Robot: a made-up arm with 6 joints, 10 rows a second.
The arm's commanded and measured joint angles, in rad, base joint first. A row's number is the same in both.
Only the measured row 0 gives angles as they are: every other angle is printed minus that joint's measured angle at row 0.
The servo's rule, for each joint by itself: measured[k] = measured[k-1] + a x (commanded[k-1-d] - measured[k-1]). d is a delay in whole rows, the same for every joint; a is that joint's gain. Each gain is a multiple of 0.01, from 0.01 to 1. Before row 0 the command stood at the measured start. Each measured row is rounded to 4 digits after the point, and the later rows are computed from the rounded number. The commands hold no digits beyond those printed.
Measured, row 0:
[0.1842 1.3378 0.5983 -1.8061 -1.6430 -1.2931]
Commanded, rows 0 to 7:
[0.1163 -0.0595 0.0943 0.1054 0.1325 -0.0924]
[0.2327 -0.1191 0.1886 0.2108 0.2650 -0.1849]
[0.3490 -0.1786 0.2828 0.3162 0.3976 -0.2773]
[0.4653 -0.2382 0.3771 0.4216 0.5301 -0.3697]
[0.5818 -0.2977 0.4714 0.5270 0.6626 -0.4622]
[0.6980 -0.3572 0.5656 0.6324 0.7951 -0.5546]
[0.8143 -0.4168 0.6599 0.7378 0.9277 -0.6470]
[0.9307 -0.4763 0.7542 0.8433 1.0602 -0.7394]
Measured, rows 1 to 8:
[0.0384 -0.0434 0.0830 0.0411 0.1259 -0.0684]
[0.1025 -0.0987 0.1759 0.1073 0.2580 -0.1546]
[0.1838 -0.1570 0.2700 0.1888 0.3906 -0.2454]
[0.2767 -0.2163 0.3642 0.2796 0.5231 -0.3374]
[0.3774 -0.2757 0.4585 0.3761 0.6556 -0.4298]
[0.4832 -0.3352 0.5527 0.4761 0.7881 -0.5222]
[0.5925 -0.3948 0.6470 0.5782 0.9207 -0.6146]
[0.7041 -0.4543 0.7413 0.6816 1.0532 -0.7070]
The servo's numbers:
d 0
a 0.33 0.73 0.88 0.39 0.95 0.74

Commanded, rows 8 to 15:
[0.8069 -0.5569 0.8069 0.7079 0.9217 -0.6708]
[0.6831 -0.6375 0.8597 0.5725 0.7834 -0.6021]
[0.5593 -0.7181 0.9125 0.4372 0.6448 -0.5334]
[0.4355 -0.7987 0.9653 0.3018 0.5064 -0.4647]
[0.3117 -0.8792 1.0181 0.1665 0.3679 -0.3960]
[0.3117 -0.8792 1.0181 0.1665 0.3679 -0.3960]
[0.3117 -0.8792 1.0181 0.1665 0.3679 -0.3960]
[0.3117 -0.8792 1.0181 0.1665 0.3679 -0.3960]
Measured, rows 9 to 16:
[0.7380 -0.5292 0.7990 0.6919 0.9283 -0.6802]
[0.7199 -0.6083 0.8524 0.6453 0.7906 -0.6224]
[0.6669 -0.6885 0.9053 0.5641 0.6521 -0.5565]
[0.5905 -0.7689 0.9581 0.4618 0.5137 -0.4886]
[0.4985 -0.8494 1.0109 0.3466 0.3752 -0.4201]
[0.4369 -0.8712 1.0172 0.2764 0.3683 -0.4023]
[0.3956 -0.8770 1.0180 0.2335 0.3679 -0.3976]
[0.3679 -0.8786 1.0181 0.2074 0.3679 -0.3964]

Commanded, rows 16 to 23:
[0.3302 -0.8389 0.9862 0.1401 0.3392 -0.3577]
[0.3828 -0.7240 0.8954 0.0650 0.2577 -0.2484]
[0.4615 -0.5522 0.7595 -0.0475 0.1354 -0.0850]
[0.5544 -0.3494 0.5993 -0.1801 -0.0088 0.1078]
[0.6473 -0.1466 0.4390 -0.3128 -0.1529 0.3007]
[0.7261 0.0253 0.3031 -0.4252 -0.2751 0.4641]
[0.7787 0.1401 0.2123 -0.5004 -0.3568 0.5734]
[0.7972 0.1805 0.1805 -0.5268 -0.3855 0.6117]
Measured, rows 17 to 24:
[0.3555 -0.8496 0.9900 0.1812 0.3406 -0.3678]
[0.3645 -0.7579 0.9068 0.1359 0.2618 -0.2794]
[0.3965 -0.6077 0.7772 0.0644 0.1417 -0.1355]
[0.4486 -0.4191 0.6206 -0.0310 -0.0013 0.0445]
[0.5142 -0.2202 0.4608 -0.1409 -0.1453 0.2341]
[0.5841 -0.0410 0.3220 -0.2518 -0.2686 0.4043]
[0.6483 0.0912 0.2255 -0.3488 -0.3524 0.5294]
[0.6974 0.1564 0.1859 -0.4182 -0.3838 0.5903]

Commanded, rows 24 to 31:
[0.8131 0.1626 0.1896 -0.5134 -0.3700 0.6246]
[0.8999 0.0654 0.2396 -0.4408 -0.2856 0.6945]
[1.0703 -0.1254 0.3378 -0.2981 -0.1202 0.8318]
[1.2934 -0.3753 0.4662 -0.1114 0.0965 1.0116]
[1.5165 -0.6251 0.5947 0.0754 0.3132 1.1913]
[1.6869 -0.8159 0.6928 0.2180 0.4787 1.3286]
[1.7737 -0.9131 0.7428 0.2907 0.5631 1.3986]
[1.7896 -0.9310 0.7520 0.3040 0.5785 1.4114]
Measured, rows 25 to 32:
[0.7356 0.1609 0.1892 -0.4553 -0.3707 0.6157]
[0.7898 0.0912 0.2336 -0.4496 -0.2899 0.6740]
[0.8824 -0.0669 0.3253 -0.3905 -0.1287 0.7908]
[1.0180 -0.2920 0.4493 -0.2817 0.0852 0.9542]
[1.1825 -0.5352 0.5773 -0.1424 0.3018 1.1297]
[1.3490 -0.7401 0.6789 -0.0018 0.4699 1.2769]
[1.4892 -0.8664 0.7351 0.1123 0.5584 1.3670]
[1.5883 -0.9136 0.7500 0.1871 0.5775 1.3999]

